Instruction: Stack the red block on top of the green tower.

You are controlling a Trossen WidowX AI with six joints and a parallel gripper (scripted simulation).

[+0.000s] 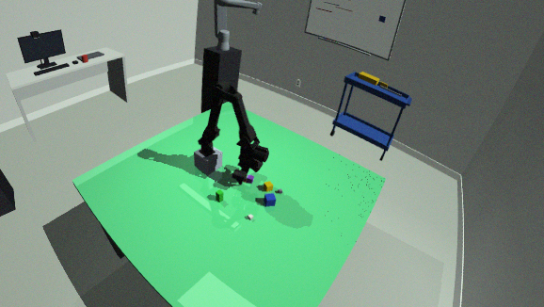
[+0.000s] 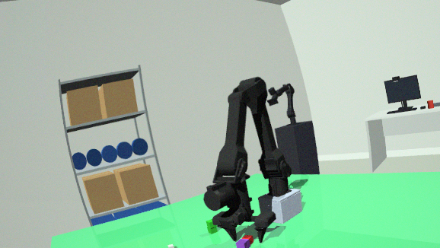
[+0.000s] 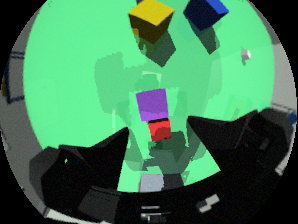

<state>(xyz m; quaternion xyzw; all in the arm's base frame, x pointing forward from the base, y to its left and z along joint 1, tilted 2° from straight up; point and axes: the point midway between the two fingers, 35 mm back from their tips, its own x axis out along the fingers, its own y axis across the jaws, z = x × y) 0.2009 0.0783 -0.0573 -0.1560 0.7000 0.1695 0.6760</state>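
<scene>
The red block lies 1 cm above my gripper tip. Also, from my gripper tip: yellow block (12 cm ahead, 5 cm to the left, 1 cm above); purple block (3 cm ahead, 2 cm to the left, 1 cm above); blue block (19 cm ahead, 2 cm to the right, 1 cm above).
</scene>
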